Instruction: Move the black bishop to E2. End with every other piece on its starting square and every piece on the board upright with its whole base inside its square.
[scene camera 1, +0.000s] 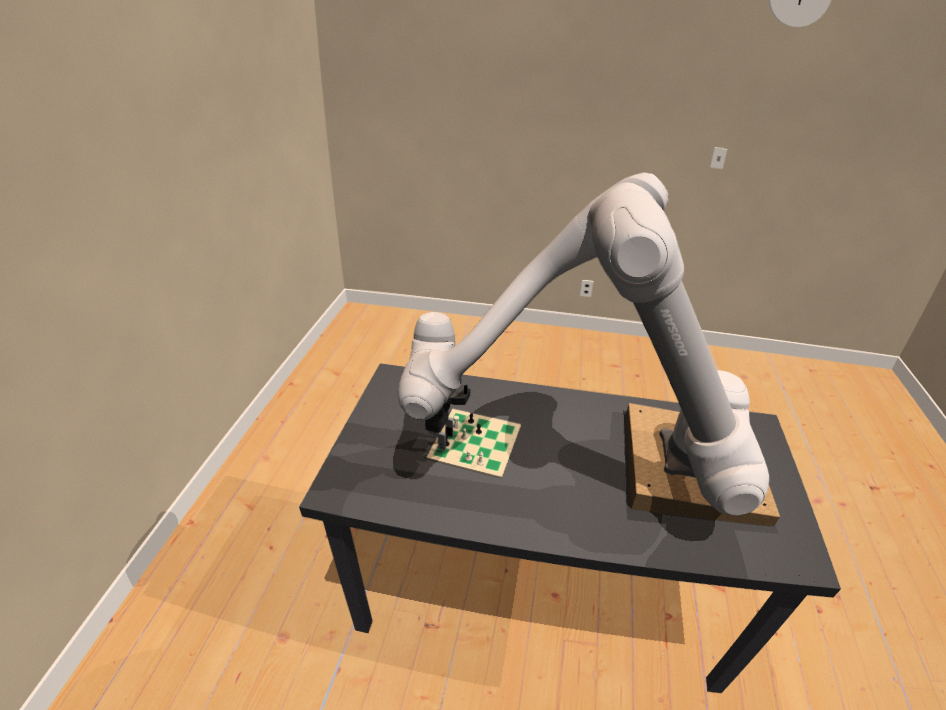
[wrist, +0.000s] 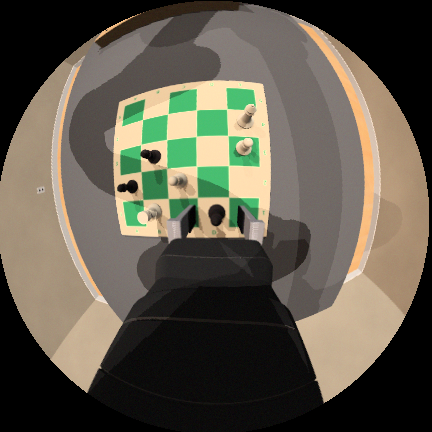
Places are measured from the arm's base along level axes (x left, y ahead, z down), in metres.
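Where they show: gripper, fingertip midpoint: (scene camera 1: 445, 442) (wrist: 216, 213).
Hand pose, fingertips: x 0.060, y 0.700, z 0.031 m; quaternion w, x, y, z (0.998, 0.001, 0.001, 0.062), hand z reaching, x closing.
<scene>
Each offset is from my fingertips to the top centre of the thing. "spot": to the spot under its first point.
The black bishop {dx +0.000, dy +0.000, dz -0.037 m} (wrist: 216, 213) stands on D1 in the wrist view; in the scene view the fingers and arm make it hard to pick out. My gripper (wrist: 216, 213) (scene camera 1: 445, 436) is open, with one finger on each side of the bishop and visible gaps to both. The tips are low over the near edge of the chessboard {dx -0.034, dy -0.080, dz +0.007 m} (wrist: 265, 192) (scene camera 1: 508, 450). The cream square E2 {spot: dx +0.039, dy -0.032, dz +0.007 m} (wrist: 245, 183) is empty. How far down the bishop the fingertips reach cannot be told.
Black pawns stand on B3 {dx -0.070, dy -0.083, dz -0.025 m} (wrist: 152, 156) and A2 {dx -0.111, dy -0.051, dz -0.025 m} (wrist: 130, 186). Light pieces stand on B1 {dx -0.082, dy -0.011, dz -0.026 m} (wrist: 151, 213), C2 {dx -0.040, dy -0.045, dz -0.025 m} (wrist: 178, 181), E3 {dx +0.041, dy -0.076, dz -0.025 m} (wrist: 244, 146) and E4 {dx +0.049, dy -0.112, dz -0.037 m} (wrist: 245, 119). The robot's wooden base plate (scene camera 1: 645, 500) is at the table's right.
</scene>
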